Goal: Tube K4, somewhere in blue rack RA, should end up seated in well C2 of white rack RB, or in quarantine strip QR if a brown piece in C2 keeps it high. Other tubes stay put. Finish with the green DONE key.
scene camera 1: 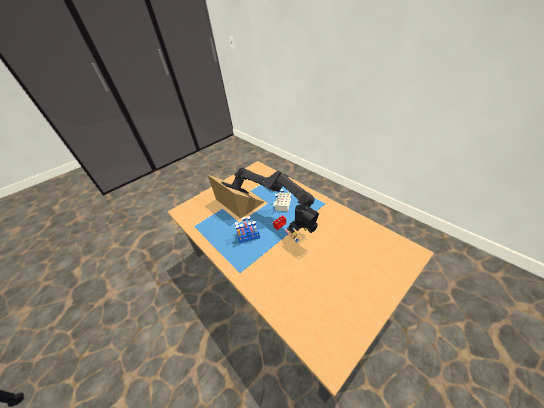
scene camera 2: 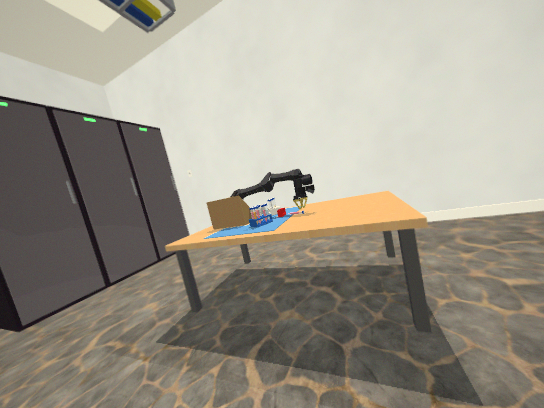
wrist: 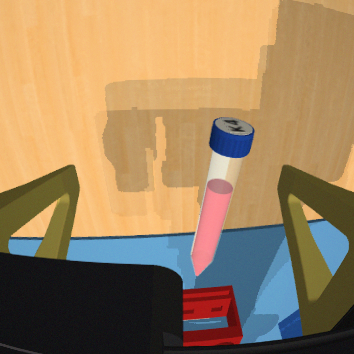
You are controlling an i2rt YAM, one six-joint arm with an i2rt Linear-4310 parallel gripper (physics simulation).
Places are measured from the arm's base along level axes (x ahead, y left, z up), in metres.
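Pixels of known places: gripper, fingertip midpoint: (scene camera 1: 299, 234) (scene camera 2: 302, 208) (wrist: 178, 175); arm's base at its link origin: (scene camera 1: 235, 188) (scene camera 2: 232, 207).
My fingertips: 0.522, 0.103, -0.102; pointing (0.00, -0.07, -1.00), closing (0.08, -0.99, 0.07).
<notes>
Ahead of a thing's pixels: the offset from my fingertips to its top centre, as dx, dy, dz. Level surfaces: height alone.
Tube K4 {-0.043, -0.025, -0.009} (scene camera 1: 296, 240) (scene camera 2: 303, 212) (wrist: 220, 200), with a blue cap and pink liquid, lies on its side across the mat's edge, its cap over bare table and its tip towards the red strip. My gripper (scene camera 1: 295, 233) (scene camera 2: 300, 205) (wrist: 178, 175) is open above it; in the wrist view the tube lies between the spread fingers, right of centre, touching neither. The blue rack {-0.219, -0.216, +0.023} (scene camera 1: 248, 238) (scene camera 2: 261, 221) (wrist: 291, 326) holds several tubes. The white rack {-0.291, +0.117, +0.023} (scene camera 1: 282, 204) stands farther back with some tubes. Well C2 cannot be made out, and the DONE key is not visible.
The red strip {-0.154, -0.022, +0.023} (scene camera 1: 279, 222) (scene camera 2: 281, 212) (wrist: 212, 295) stands on the blue mat {dz -0.027} (scene camera 1: 215, 235) (scene camera 2: 225, 233) (wrist: 115, 252) near the tube's tip. A brown panel (scene camera 1: 227, 197) (scene camera 2: 227, 213) stands by the arm's base, beside the racks. The table {dz -0.030} (scene camera 1: 350, 280) (scene camera 2: 350, 212) extends beyond the gripper.
</notes>
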